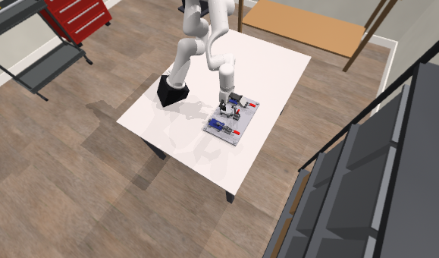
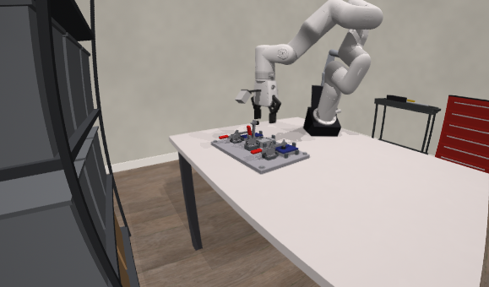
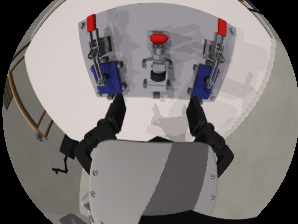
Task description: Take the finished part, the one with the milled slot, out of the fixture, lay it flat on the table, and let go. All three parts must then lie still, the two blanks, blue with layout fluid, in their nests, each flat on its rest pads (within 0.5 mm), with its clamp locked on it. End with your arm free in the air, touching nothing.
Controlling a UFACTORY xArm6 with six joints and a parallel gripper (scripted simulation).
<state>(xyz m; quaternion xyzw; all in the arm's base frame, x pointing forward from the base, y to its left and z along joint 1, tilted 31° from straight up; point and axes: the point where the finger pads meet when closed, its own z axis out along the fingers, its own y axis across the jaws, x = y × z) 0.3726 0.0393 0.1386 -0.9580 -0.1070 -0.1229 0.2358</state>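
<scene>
Right now the grey finished part is 10 mm behind my hand and 90 mm below it. From my hand the other things lie so: blue blank: 40 mm behind, 100 mm to the left, 100 mm below; grey fixture plate: 30 mm ahead, 10 mm to the left, 120 mm below.
</scene>
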